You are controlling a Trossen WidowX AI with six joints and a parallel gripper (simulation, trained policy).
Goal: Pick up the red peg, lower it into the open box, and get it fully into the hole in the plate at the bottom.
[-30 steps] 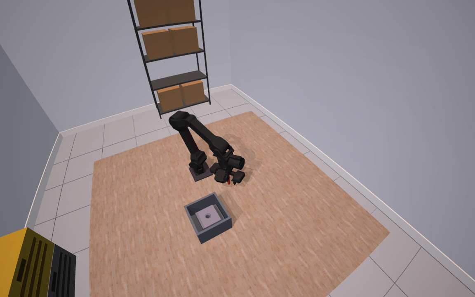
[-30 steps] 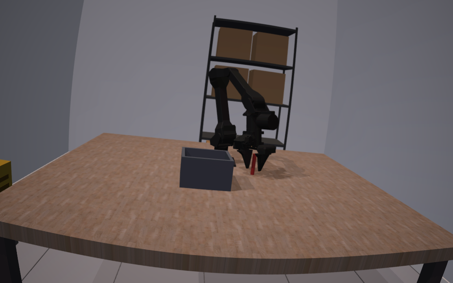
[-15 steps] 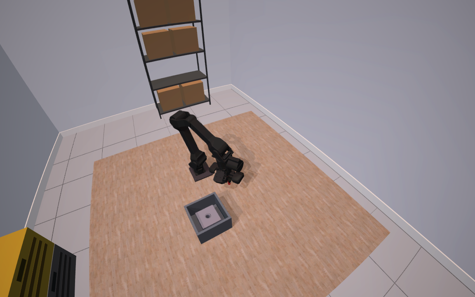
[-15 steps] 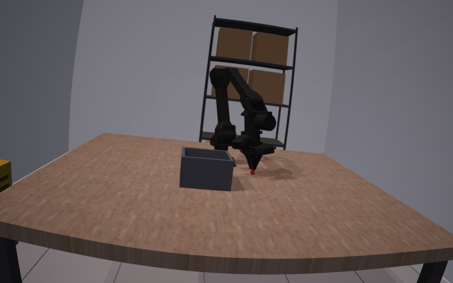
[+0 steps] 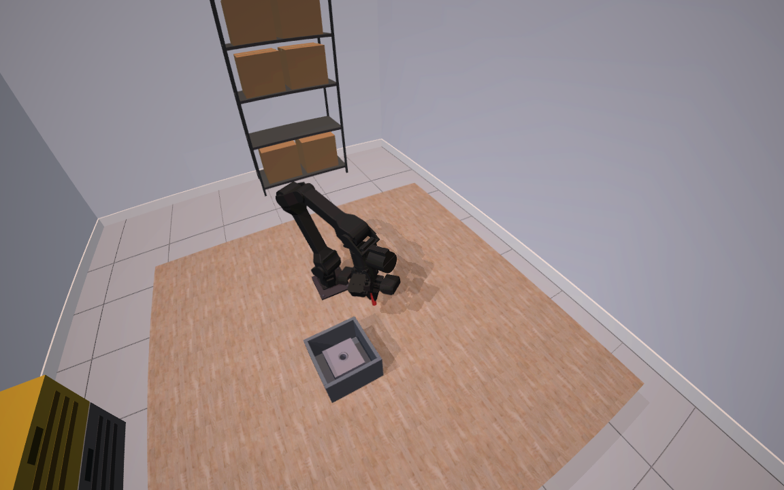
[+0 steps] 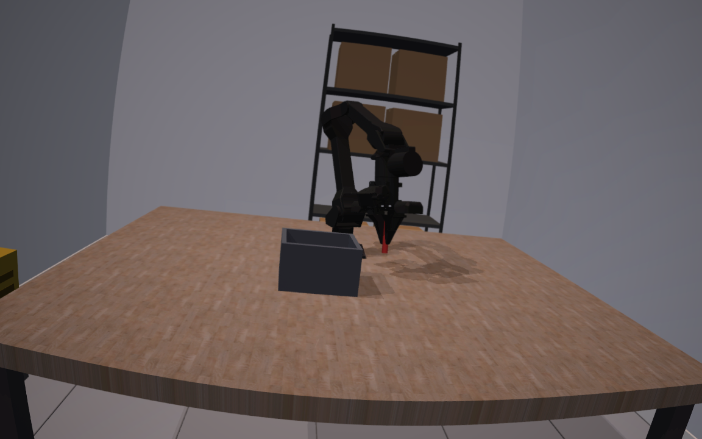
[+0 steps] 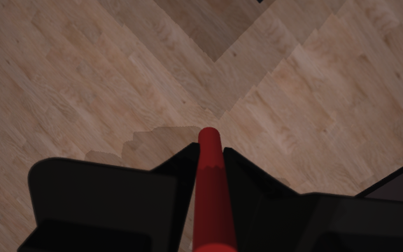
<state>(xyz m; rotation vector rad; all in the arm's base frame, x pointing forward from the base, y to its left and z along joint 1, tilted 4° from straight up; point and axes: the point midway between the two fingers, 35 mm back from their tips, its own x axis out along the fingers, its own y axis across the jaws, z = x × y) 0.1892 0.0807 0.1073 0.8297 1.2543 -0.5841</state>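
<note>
My gripper tip is now 16 cm to the left of the pale plate, 13 cm short of it and 3 cm above it. The rest, counted from my gripper tip: dark grey box (16 cm to the right, 13 cm ahead, 4 cm below); then red peg (2 cm above).
</note>
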